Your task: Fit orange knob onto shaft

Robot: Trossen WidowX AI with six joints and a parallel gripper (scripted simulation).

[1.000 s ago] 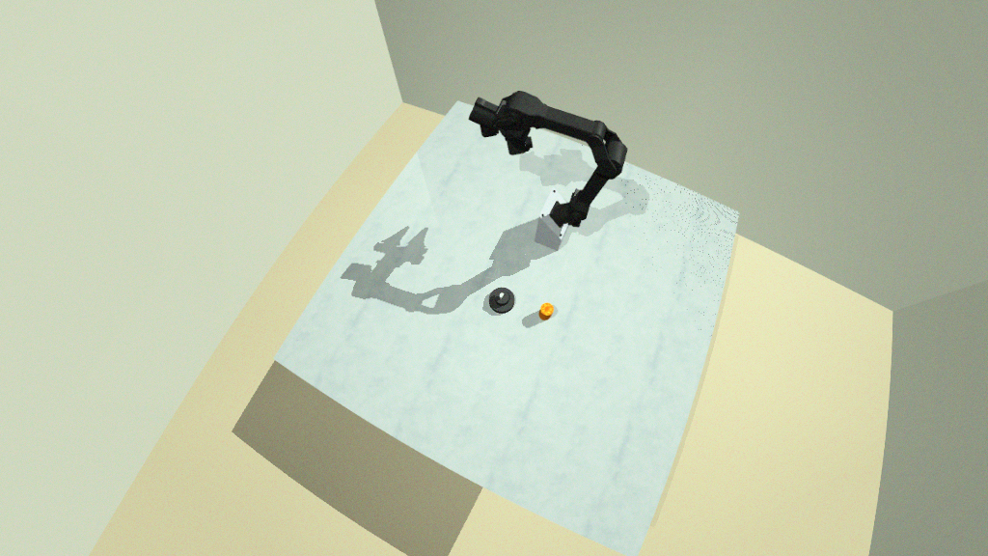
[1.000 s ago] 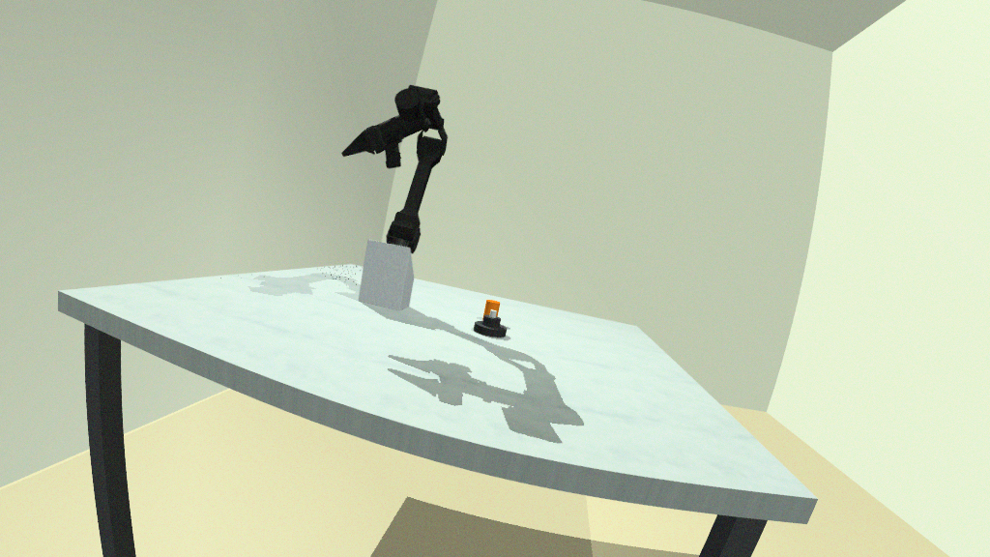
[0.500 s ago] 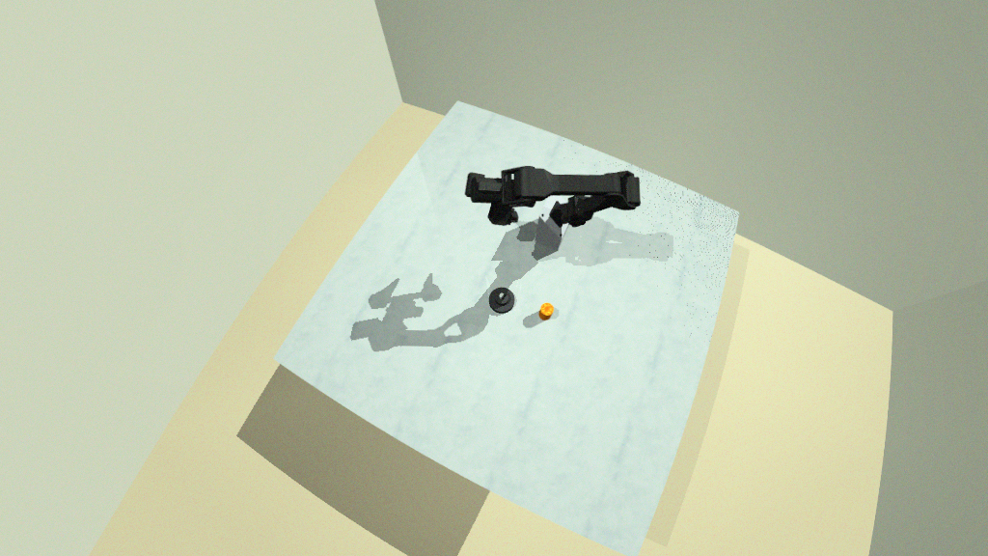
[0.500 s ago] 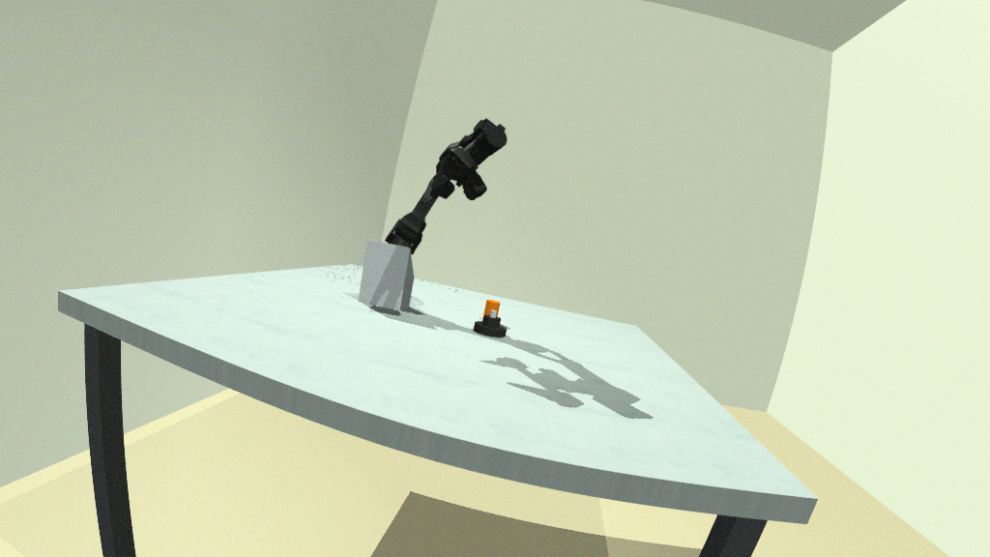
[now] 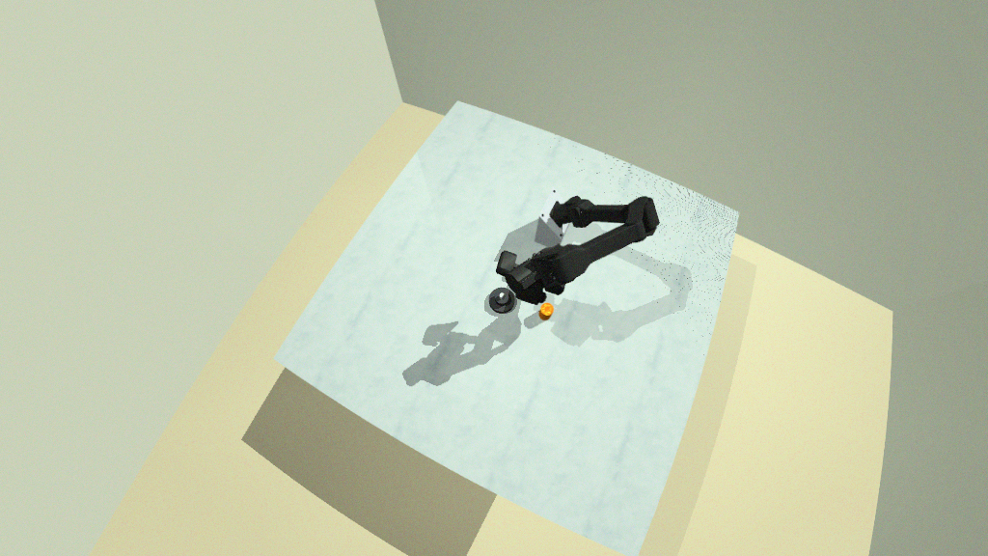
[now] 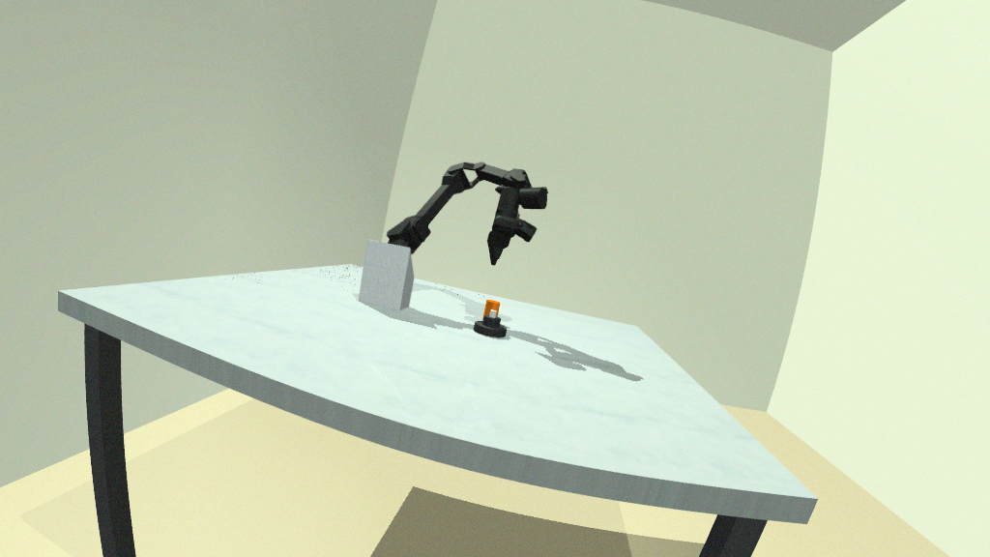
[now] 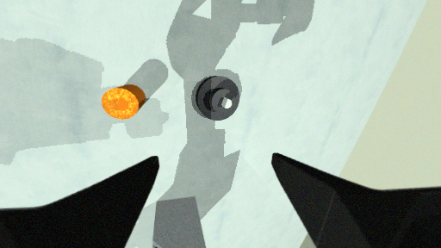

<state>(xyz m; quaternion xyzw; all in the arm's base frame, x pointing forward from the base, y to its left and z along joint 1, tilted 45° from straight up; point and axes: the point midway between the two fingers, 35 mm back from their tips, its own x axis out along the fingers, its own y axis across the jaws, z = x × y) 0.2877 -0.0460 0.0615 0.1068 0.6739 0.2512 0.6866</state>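
Right now the orange knob is 10 mm ahead of my gripper tip, 90 mm to the left of it and 130 mm below it. Round my gripper tip: round dark pedestal 30 mm ahead, 50 mm to the right, 150 mm below.
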